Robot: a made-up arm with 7 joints. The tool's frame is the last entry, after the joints.
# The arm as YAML. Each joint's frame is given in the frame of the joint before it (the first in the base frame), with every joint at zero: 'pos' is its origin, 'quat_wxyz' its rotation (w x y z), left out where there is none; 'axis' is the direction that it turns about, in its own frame. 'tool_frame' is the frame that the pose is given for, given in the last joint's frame.
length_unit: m
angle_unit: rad
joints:
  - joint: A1
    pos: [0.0, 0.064, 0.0]
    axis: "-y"
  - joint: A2
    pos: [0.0, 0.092, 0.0]
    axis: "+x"
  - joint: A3
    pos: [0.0, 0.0, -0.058]
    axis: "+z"
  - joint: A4
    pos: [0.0, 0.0, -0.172]
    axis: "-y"
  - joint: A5
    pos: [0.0, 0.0, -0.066]
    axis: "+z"
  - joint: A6
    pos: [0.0, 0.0, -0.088]
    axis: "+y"
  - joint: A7
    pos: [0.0, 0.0, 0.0]
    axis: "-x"
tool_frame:
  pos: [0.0, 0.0, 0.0]
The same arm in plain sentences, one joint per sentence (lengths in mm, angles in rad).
The arm has seven revolute joints in a row. What follows holds with every joint at zero, and every direction is one of the base frame's. The first joint sits 64 mm along +y from the base frame's origin and rotates about -y. The second joint sits 92 mm along +y from the first joint and rotates about +x. The third joint sits 58 mm along -z from the second joint and rotates about +z. The fourth joint sits 172 mm along -z from the third joint and rotates about -y. The fifth joint sits 66 mm along -z from the fourth joint and rotates about +z. The sixth joint sits 88 mm along -z from the fifth joint and rotates about +y. The seventh joint sits at the same point as the sixth joint and rotates about -x. The tool frame, which is the frame that the pose is given for, sits at the same point as the seventh joint; its axes are parallel to the base frame's.
